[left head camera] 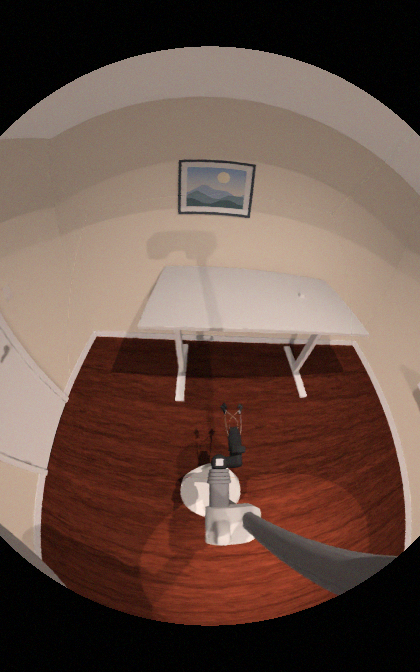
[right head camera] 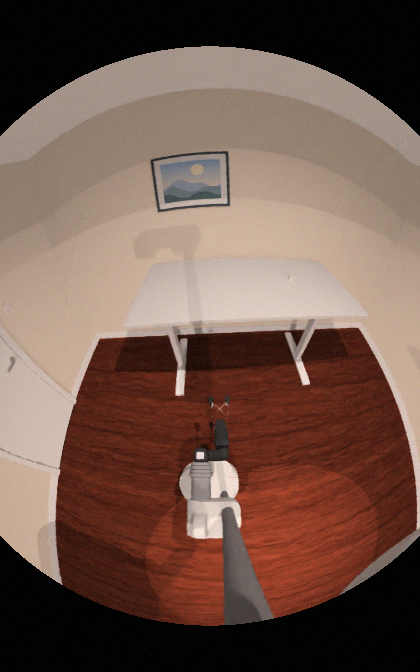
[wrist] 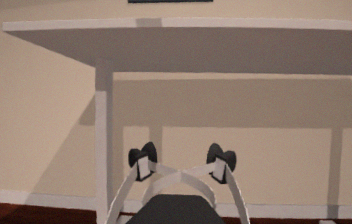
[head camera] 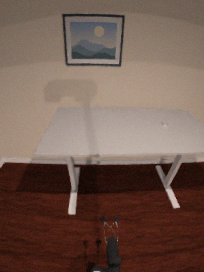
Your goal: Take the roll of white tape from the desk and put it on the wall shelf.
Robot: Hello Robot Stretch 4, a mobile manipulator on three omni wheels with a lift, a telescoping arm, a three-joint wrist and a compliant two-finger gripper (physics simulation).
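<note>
A tiny white object (head camera: 164,125) (left head camera: 301,295) (right head camera: 290,278), which looks like the roll of white tape, is on the right half of the white desk (head camera: 130,137) (left head camera: 250,307) (right head camera: 245,295) (wrist: 225,47); its shape is too small to make out. My gripper (head camera: 110,219) (left head camera: 232,408) (right head camera: 219,400) (wrist: 182,154) is open and empty, over the floor in front of the desk. In the wrist view it faces the wall below the desk top, with the desk's underside higher in view. The wall shelf cannot be made out for certain.
Two desk legs (left head camera: 180,372) (left head camera: 300,372) with feet reach forward onto the floor. A framed picture (head camera: 93,40) (left head camera: 217,188) (right head camera: 191,181) hangs above the desk. A white door (left head camera: 22,400) (right head camera: 30,410) is at the left. A pale edge shows at the far right of the left head view.
</note>
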